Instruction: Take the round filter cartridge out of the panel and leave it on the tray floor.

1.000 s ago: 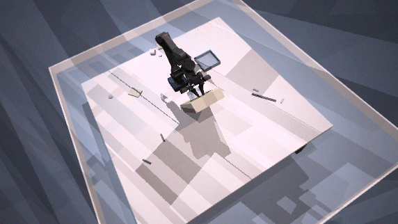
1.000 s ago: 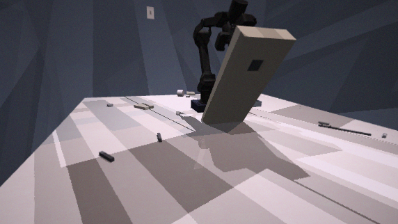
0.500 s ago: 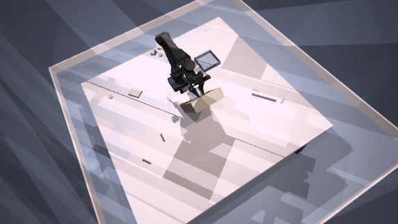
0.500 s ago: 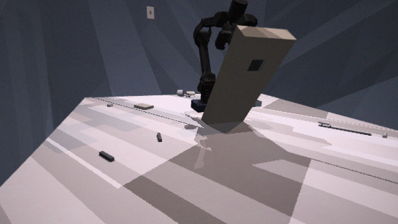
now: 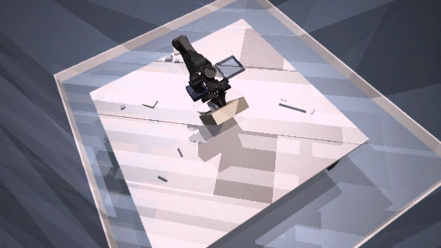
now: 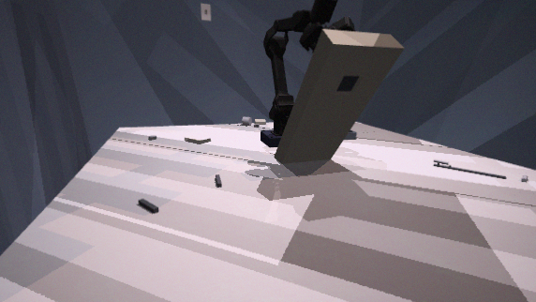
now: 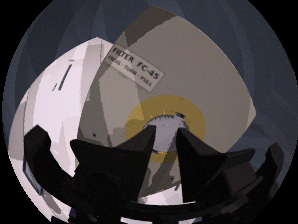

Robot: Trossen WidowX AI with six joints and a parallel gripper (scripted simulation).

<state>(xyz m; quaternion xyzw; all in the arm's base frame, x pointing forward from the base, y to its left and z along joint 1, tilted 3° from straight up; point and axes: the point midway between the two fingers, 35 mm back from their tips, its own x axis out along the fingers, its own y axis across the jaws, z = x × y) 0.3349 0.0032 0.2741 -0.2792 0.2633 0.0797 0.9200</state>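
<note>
The round filter cartridge is 10 mm ahead of my gripper tip and 10 mm below it. The rest, counted from my gripper tip: square tray 430 mm behind, 280 mm to the left, 270 mm below.
</note>
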